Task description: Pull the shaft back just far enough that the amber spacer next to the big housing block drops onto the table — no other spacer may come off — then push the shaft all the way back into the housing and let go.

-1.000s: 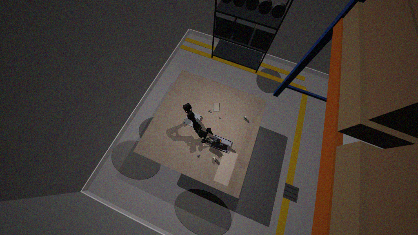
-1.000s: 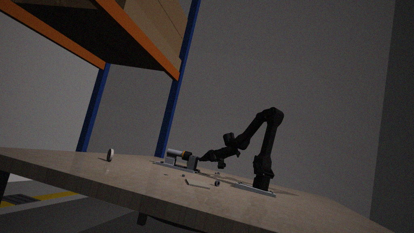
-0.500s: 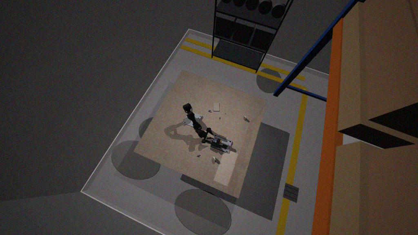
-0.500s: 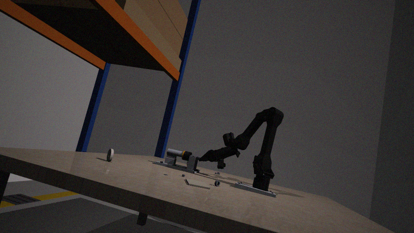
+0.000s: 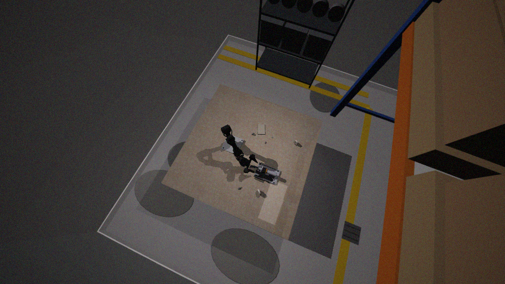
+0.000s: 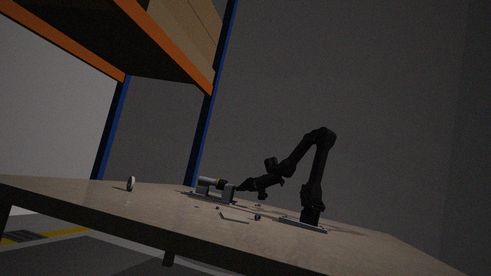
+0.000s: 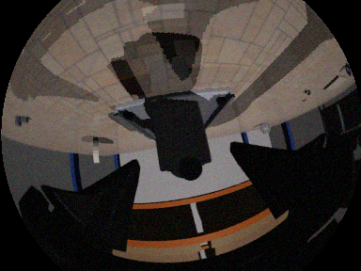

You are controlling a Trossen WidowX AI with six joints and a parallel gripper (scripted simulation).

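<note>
Now: gripper tip 10 cm short of the amber spacer, 2 cm to the right of it and 1 cm below it. The rest, counted from my gripper tip: flat plate: 19 cm behind, 41 cm to the left, 7 cm below.
</note>
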